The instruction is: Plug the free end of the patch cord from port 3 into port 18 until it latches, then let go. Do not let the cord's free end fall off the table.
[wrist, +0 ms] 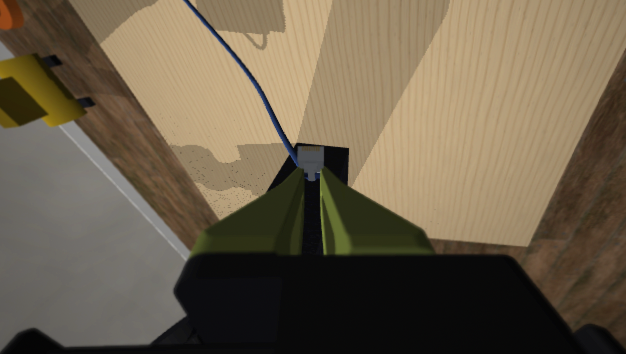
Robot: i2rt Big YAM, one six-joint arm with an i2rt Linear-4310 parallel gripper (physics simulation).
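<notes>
The clear plug of the patch cord is between the green fingertips of my gripper, with its gold contacts facing away from the fingers. My gripper is shut on the plug and holds it above the table. The blue cord runs from beside the plug up and to the left, out of the top of the view. The patch panel with port 3 and port 18 does not show in the wrist view.
A black block-like object stands behind and below the plug and fingers. The pale wooden top has darker brown wood around it. A yellow object and part of an orange ring are at the left edge.
</notes>
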